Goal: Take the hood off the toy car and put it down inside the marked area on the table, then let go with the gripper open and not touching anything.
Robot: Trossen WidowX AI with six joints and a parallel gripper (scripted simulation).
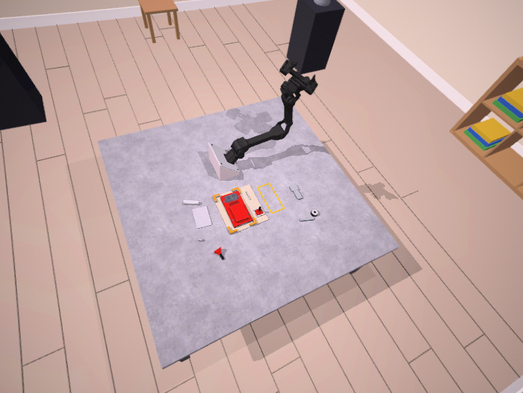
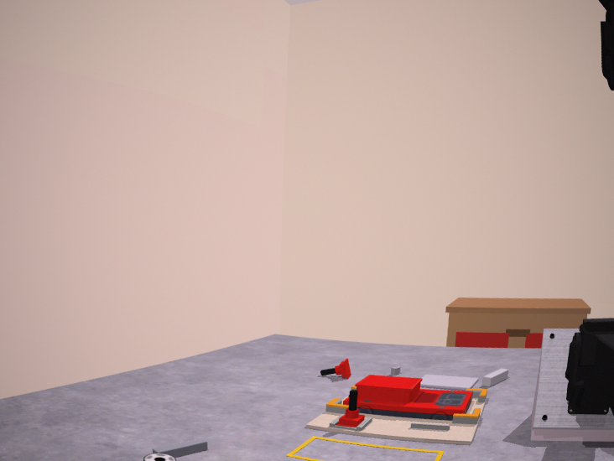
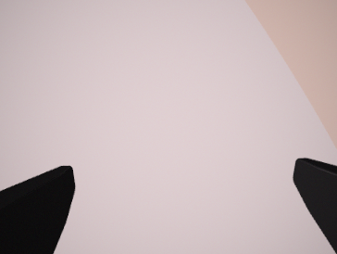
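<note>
Now: the hood 61 cm below my gripper tip, 39 cm to the right of it and 25 cm ahead of it. Round my gripper tip: wheel: 64 cm below, 40 cm ahead, 1 cm to the left.
</note>
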